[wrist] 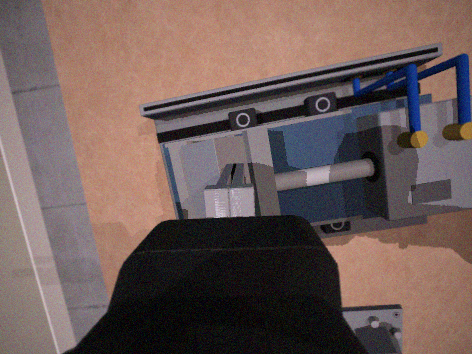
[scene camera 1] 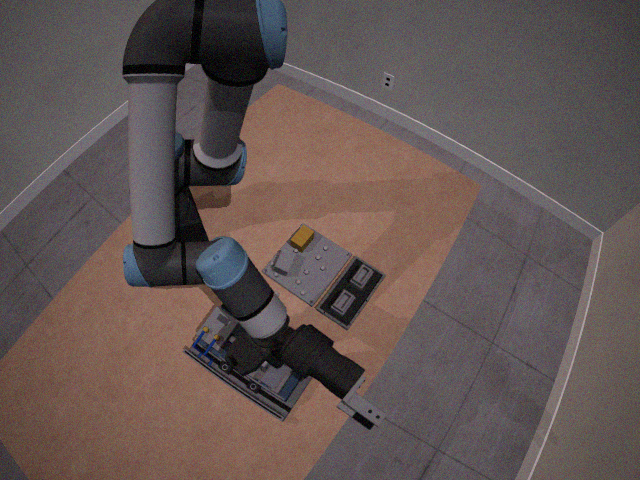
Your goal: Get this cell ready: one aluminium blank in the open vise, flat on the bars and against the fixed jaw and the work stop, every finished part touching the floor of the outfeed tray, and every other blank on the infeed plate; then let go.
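Frame: origin at the arm's base, x ahead, y left, z up, level; millimetres.
Seen in the pictures: hand, tool point: point(wrist: 234, 183) point(scene camera 1: 264, 365).
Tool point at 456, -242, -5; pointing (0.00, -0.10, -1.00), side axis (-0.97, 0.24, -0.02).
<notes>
A point is followed by its place in that frame, as x, y, z.
My gripper point(wrist: 234, 167) {456, -242, -5} is shut, its fingertips together over the vise beside the middle jaw; no block shows between them. The arm hides its tips in scene camera 1. The vise point(wrist: 262, 172) {435, -239, -40} point(scene camera 1: 235, 384) {393, -308, -116} has a grey jaw on a round screw. Pale grey surfaces lie left of that jaw in the wrist view; I cannot tell whether one is a blank, or its contact with bars or stop. A grey blank point(scene camera 1: 283, 261) {356, 36, -88} and a yellow block point(scene camera 1: 302, 237) {368, 125, -92} rest on the infeed plate point(scene camera 1: 338, 256) {476, 132, -128}. Two finished parts point(scene camera 1: 362, 275) {559, 99, -109} point(scene camera 1: 342, 302) {541, 6, -109} lie in the black outfeed tray point(scene camera 1: 351, 290) {548, 55, -130}.
The second gripper's bracket end point(scene camera 1: 364, 409) sticks out past the vise at the lower right. Blue hoses point(wrist: 413, 102) {320, -259, -27} point(scene camera 1: 209, 346) {317, -260, -26} with brass ends rise at the vise's housing point(wrist: 440, 155) {297, -213, -40}. Small round pegs stand on the infeed plate. A long grey rail point(wrist: 295, 80) {378, -311, -86} runs along the vise.
</notes>
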